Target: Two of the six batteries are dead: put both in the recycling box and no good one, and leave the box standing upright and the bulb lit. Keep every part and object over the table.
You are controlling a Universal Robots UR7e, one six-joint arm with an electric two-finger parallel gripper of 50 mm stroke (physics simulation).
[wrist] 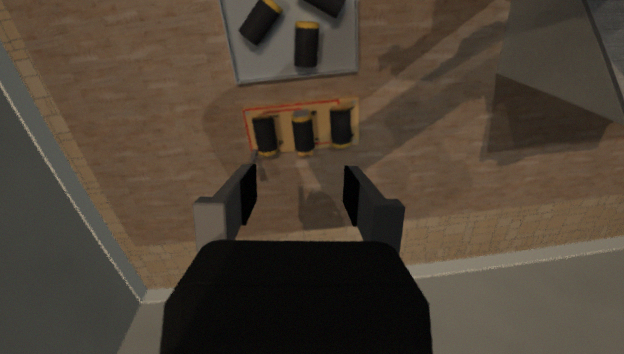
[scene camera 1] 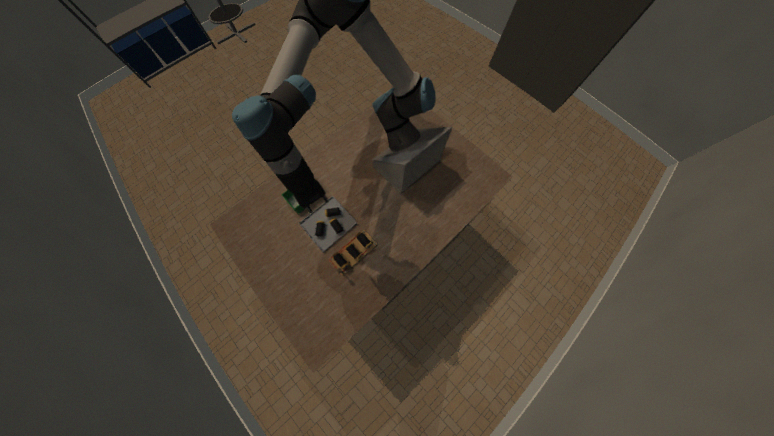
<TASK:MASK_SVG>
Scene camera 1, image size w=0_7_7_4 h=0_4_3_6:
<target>my gripper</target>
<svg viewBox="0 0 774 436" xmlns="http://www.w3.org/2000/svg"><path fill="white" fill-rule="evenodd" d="M306 163L304 171L298 177L288 181L279 180L293 193L299 205L312 213L309 205L322 197L326 203L329 201L325 196L325 191L319 182L314 179L314 174Z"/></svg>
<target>grey tray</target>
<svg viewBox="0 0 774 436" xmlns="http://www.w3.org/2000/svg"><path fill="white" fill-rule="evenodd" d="M334 196L328 199L329 202L324 202L299 222L300 226L323 253L358 224ZM317 221L325 222L323 236L315 235ZM332 219L336 218L342 226L343 231L337 234L330 224ZM339 207L340 215L326 217L325 209Z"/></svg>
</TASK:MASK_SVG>
